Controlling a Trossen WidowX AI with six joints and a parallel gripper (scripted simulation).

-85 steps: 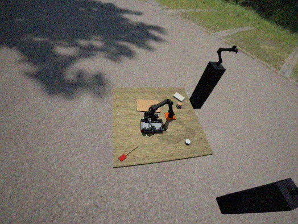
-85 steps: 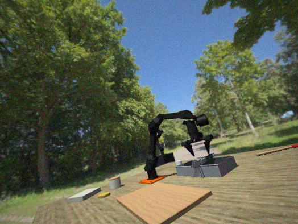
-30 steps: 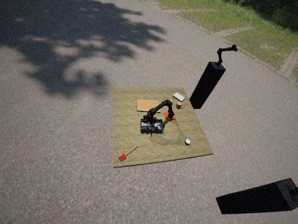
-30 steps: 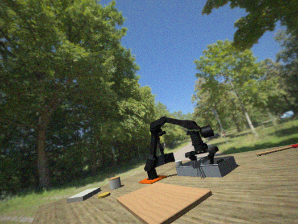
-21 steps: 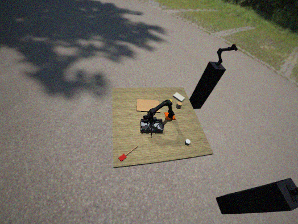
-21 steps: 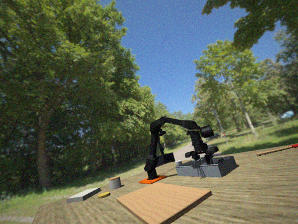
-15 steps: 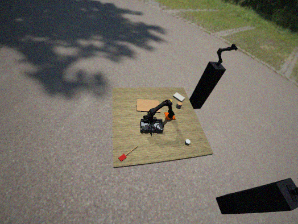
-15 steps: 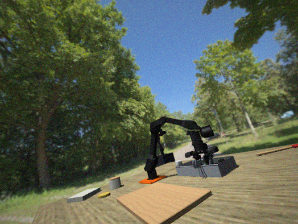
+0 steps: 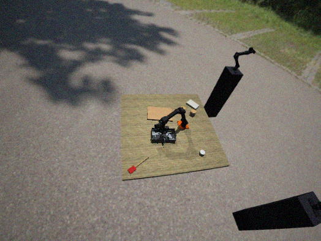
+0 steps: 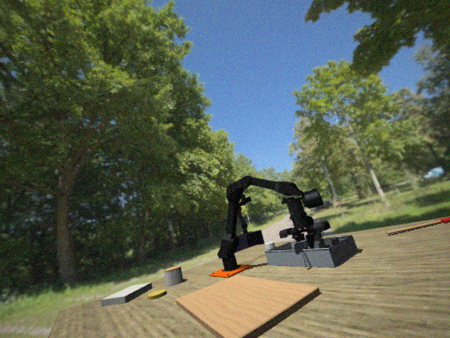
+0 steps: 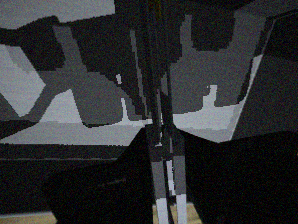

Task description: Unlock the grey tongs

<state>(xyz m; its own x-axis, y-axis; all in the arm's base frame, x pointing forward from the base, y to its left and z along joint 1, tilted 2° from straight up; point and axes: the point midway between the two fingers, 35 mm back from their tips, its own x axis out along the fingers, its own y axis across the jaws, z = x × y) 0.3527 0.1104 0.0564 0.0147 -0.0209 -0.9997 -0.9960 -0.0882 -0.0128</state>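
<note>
My gripper tip is now 3 cm past the roasting tin and 3 cm to the right of it. The rest, counted from my gripper tip: wooden board: 6 cm behind, 34 cm to the right, 2 cm below; then yellow lock piece: 1 cm behind, 8 cm to the left, 4 cm above; then red spatula: 34 cm ahead, 39 cm to the left, 2 cm below.
</note>
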